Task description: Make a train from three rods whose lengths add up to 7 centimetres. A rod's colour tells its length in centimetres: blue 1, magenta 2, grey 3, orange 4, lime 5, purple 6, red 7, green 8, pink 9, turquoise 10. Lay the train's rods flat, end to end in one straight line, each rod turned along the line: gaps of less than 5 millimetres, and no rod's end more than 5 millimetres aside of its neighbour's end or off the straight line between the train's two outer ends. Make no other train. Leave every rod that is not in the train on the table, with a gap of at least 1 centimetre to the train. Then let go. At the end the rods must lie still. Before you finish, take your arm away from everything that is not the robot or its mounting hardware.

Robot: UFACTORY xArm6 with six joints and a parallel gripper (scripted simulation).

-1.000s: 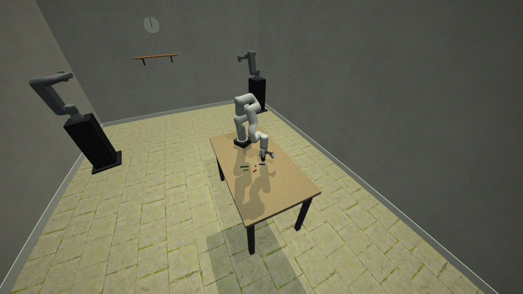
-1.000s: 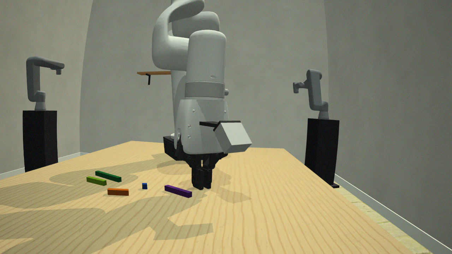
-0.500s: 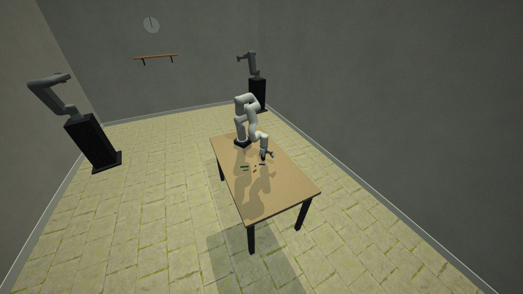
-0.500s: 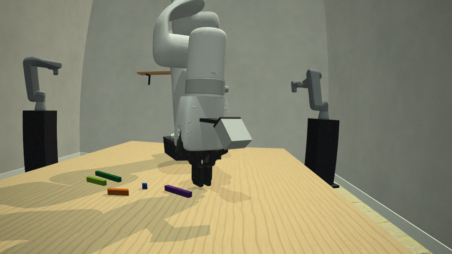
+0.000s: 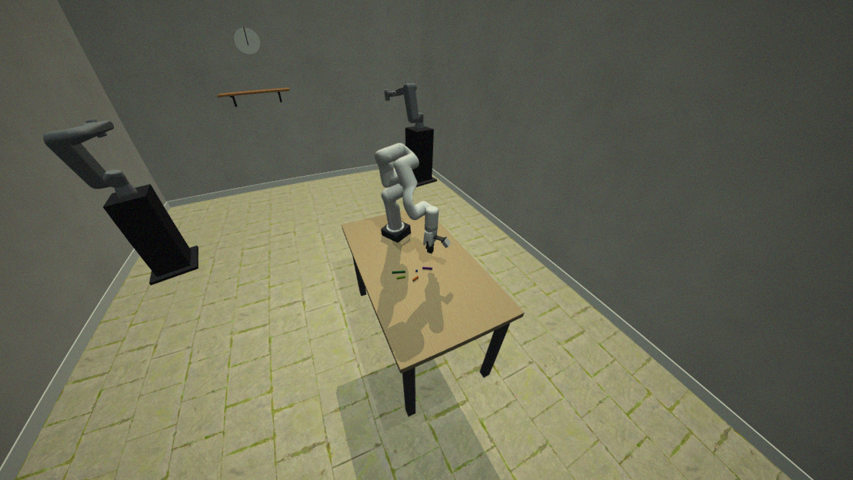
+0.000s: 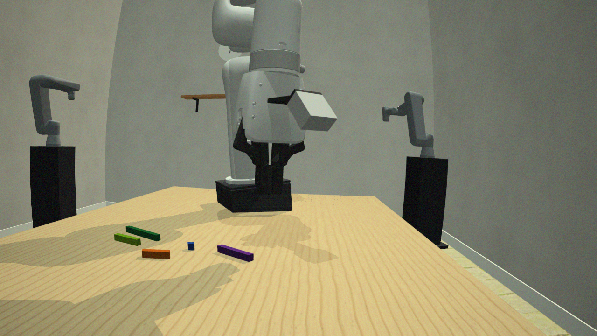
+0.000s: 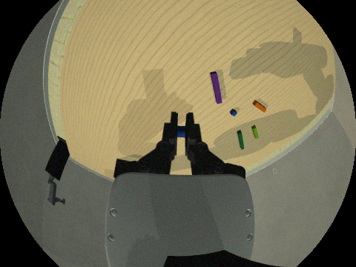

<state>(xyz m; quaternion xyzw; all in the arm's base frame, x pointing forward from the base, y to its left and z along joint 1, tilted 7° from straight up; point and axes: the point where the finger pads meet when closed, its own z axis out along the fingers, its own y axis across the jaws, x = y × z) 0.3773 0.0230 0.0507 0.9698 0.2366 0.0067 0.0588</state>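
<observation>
My gripper is now 160 mm to the left of the orange rod, 100 mm above it and 70 mm short of it. The rest, counted from my hand: lime rod 220 mm to the right, 100 mm below, 10 mm ahead; purple rod 100 mm below, 50 mm to the right, 40 mm ahead; green rod 210 mm to the right, 100 mm below, 30 mm behind.
</observation>
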